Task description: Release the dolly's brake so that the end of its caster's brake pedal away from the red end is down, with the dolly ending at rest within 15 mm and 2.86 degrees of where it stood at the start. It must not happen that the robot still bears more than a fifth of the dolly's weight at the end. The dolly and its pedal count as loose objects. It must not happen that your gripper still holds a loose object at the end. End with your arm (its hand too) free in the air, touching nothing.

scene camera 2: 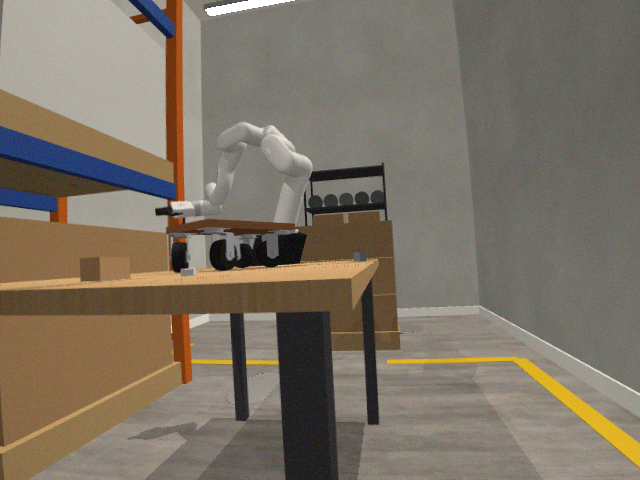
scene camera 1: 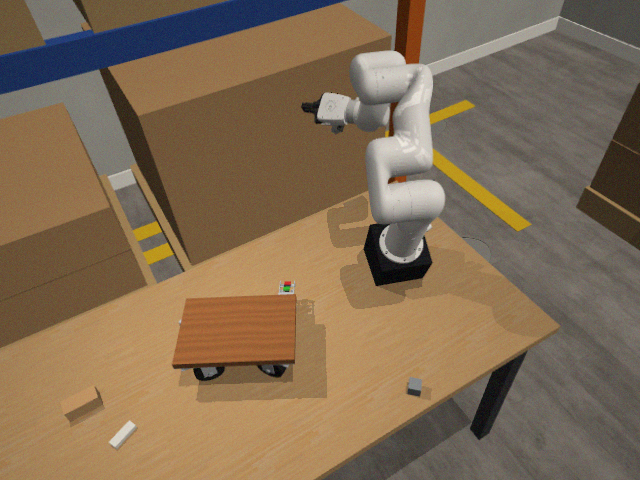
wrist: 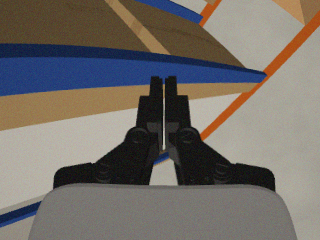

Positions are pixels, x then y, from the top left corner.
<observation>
A tan block (scene camera 2: 96,268): 71 cm from the lens.
</observation>
